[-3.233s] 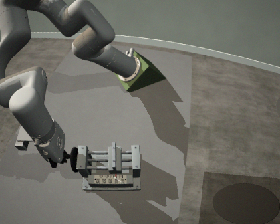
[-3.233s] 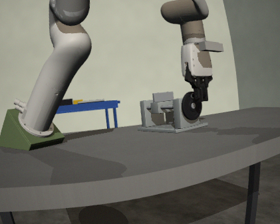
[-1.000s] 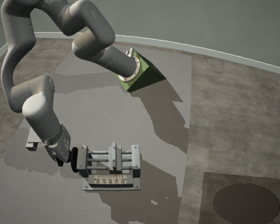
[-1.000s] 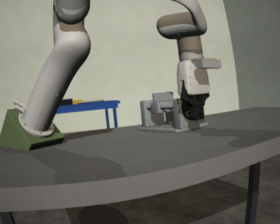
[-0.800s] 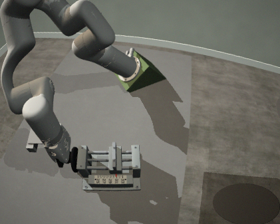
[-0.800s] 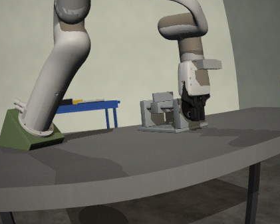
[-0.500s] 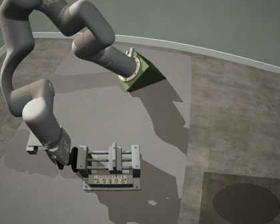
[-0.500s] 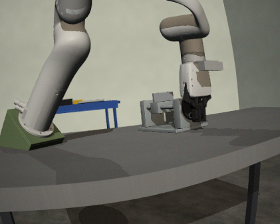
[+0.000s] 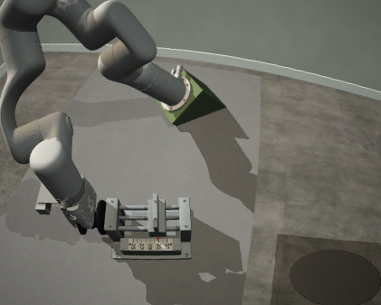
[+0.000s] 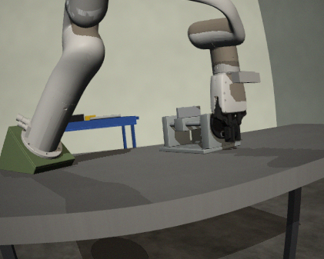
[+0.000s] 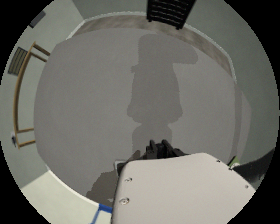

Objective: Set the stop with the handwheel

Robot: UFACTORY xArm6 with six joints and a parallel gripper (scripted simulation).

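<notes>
Right now the movable stop is 17 cm to the left of my hand, 4 cm above it and 3 cm behind it. Also, from my hand: black handwheel (2 cm to the left, 1 cm behind, 1 cm above).
</notes>
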